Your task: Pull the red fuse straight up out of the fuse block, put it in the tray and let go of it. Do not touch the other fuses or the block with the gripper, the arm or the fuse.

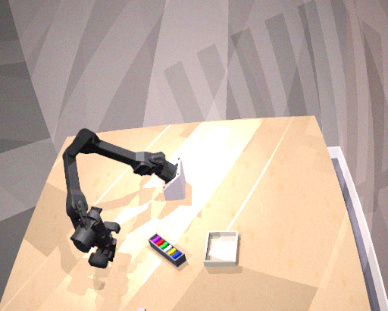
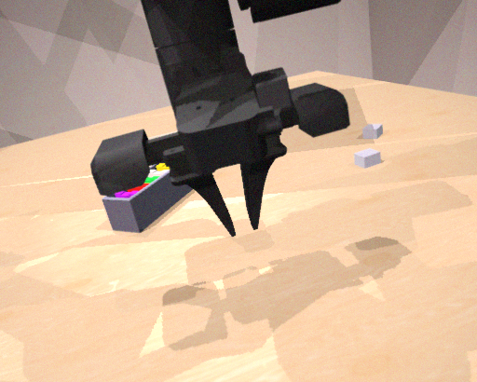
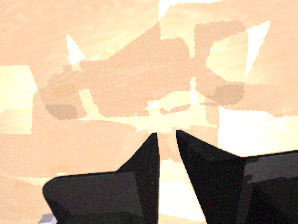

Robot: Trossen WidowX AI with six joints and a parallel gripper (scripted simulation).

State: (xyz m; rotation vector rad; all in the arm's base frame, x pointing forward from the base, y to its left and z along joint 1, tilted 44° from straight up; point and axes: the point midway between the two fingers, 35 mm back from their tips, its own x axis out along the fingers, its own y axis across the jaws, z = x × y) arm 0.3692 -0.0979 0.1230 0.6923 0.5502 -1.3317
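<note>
The red fuse lies 150 mm to the left of my gripper tip, 90 mm behind it and 10 mm below it. The rest, counted from my gripper tip: white tray: 350 mm to the left, 90 mm behind, 30 mm below.
</note>
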